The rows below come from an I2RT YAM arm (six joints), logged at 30 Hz.
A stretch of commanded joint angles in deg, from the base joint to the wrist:
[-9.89, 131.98, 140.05, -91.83, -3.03, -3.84]
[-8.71, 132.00, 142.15, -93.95, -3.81, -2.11]
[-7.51, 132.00, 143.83, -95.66, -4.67, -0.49]
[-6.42, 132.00, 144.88, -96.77, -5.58, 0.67]
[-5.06, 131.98, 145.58, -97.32, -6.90, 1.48]
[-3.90, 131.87, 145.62, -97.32, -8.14, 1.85]
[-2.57, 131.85, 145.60, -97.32, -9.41, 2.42]
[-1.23, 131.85, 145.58, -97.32, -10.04, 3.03]
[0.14, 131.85, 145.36, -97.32, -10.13, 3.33]
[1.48, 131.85, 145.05, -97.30, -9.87, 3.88]
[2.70, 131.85, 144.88, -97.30, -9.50, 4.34]
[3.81, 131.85, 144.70, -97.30, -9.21, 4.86]
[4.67, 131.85, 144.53, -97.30, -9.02, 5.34]
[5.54, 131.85, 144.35, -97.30, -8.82, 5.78]
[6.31, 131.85, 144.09, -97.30, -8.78, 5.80]
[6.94, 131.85, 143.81, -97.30, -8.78, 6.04]
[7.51, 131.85, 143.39, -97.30, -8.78, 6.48]
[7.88, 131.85, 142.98, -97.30, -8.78, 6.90]
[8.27, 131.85, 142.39, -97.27, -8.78, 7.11]
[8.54, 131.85, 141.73, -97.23, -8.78, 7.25]
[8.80, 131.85, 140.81, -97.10, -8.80, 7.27]
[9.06, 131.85, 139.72, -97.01, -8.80, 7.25]
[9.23, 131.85, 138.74, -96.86, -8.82, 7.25]
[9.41, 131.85, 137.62, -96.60, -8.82, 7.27]
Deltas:
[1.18, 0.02, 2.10, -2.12, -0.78, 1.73]
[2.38, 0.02, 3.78, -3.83, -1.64, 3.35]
[3.47, 0.02, 4.83, -4.94, -2.55, 4.51]
[4.83, 0.00, 5.53, -5.49, -3.87, 5.32]
[5.99, -0.11, 5.57, -5.49, -5.11, 5.69]
[7.32, -0.13, 5.55, -5.49, -6.38, 6.26]
[8.66, -0.13, 5.53, -5.49, -7.01, 6.87]
[10.03, -0.13, 5.31, -5.49, -7.10, 7.17]
[11.37, -0.13, 5.00, -5.47, -6.84, 7.72]
[12.59, -0.13, 4.83, -5.47, -6.47, 8.18]
[13.70, -0.13, 4.65, -5.47, -6.18, 8.70]
[14.56, -0.13, 4.48, -5.47, -5.99, 9.18]
[15.43, -0.13, 4.30, -5.47, -5.79, 9.62]
[16.20, -0.13, 4.04, -5.47, -5.75, 9.64]
[16.83, -0.13, 3.76, -5.47, -5.75, 9.88]
[17.40, -0.13, 3.34, -5.47, -5.75, 10.32]
[17.77, -0.13, 2.93, -5.47, -5.75, 10.74]
[18.16, -0.13, 2.34, -5.44, -5.75, 10.95]
[18.43, -0.13, 1.68, -5.40, -5.75, 11.09]
[18.69, -0.13, 0.76, -5.27, -5.77, 11.11]
[18.95, -0.13, -0.33, -5.18, -5.77, 11.09]
[19.12, -0.13, -1.31, -5.03, -5.79, 11.09]
[19.30, -0.13, -2.43, -4.77, -5.79, 11.11]

